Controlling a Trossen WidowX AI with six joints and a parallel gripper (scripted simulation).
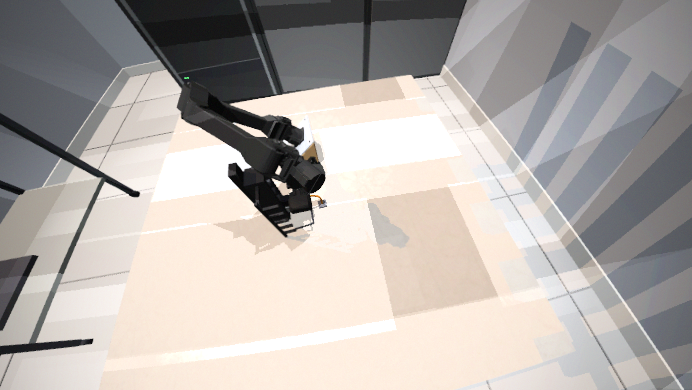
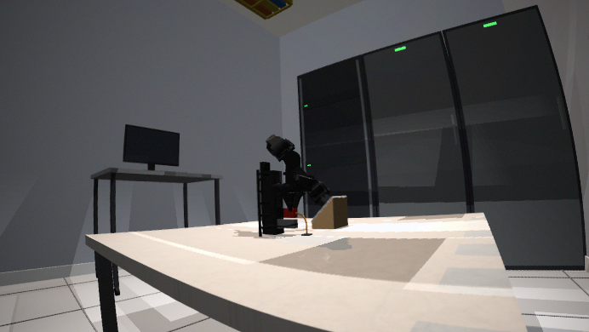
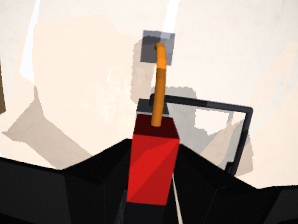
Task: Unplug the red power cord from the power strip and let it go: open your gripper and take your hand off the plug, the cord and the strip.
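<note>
My gripper tip is 10 mm short of the red plug and 30 mm to the left of it.
</note>
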